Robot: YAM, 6 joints.
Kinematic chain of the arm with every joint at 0, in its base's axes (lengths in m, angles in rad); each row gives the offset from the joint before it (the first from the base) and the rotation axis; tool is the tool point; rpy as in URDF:
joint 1: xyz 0 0 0.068 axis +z
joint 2: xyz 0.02 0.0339 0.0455 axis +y
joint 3: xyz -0.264 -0.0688 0 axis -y
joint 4: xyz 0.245 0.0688 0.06 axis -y
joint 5: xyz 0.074 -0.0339 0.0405 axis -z
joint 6: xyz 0.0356 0 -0.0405 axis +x
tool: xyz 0 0 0 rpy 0 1.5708 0
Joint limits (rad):
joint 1: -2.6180..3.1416
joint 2: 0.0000..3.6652
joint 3: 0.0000..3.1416
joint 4: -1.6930..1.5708
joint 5: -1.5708..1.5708
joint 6: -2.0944..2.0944
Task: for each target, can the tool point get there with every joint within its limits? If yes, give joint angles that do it. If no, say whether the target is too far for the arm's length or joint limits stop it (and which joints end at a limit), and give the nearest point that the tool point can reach.
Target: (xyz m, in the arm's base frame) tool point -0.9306 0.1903 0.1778
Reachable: no: too far | nearest point -0.6313 0.1291 0.1567 | short by 0.306 m
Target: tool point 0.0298 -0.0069 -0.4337
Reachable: no: joint limits stop it (at a limit: joint 2) | nearest point 0.0783 -0.0181 -0.3389 | short by 0.107 m
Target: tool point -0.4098 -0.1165 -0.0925
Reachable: no: joint limits stop it (at a limit: joint 1) | nearest point -0.3756 -0.1757 -0.0925 | short by 0.068 m
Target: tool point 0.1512 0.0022 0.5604
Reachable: yes | joints 0.2289 1.0776 1.3980 0.7971 1.1260 1.5848
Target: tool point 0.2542 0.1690 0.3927
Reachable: yes | joints 0.5126 1.4277 1.5003 -0.7017 -0.6896 0.7671
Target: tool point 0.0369 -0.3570 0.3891
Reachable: yes | joints -1.3722 1.6135 1.2729 0.8009 1.2952 1.1801
